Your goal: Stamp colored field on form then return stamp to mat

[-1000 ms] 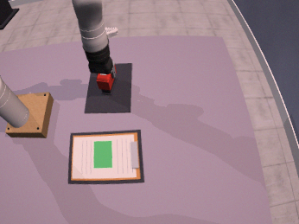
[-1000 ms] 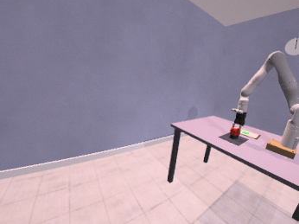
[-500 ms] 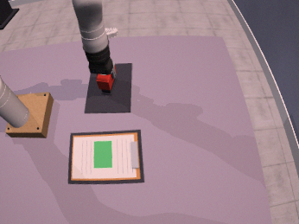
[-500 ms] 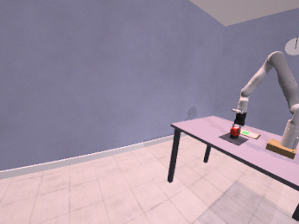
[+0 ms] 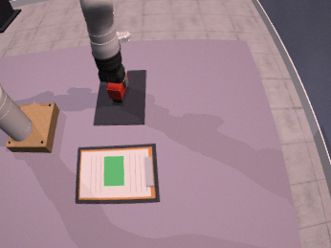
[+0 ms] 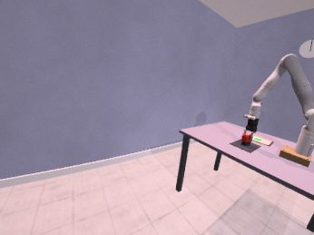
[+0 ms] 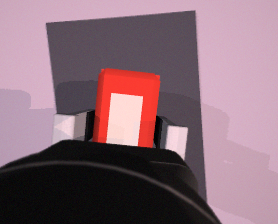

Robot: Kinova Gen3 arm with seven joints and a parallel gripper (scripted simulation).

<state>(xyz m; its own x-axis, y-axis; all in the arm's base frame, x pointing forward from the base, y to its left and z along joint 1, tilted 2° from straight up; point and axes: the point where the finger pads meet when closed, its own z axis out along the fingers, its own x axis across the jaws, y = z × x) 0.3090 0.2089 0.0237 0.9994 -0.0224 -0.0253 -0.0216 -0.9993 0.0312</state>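
Right now the stamp is 30 mm below my hand. Also, from my hand: mat (80 mm below); then clipboard (270 mm to the right, 80 mm below, 60 mm ahead).
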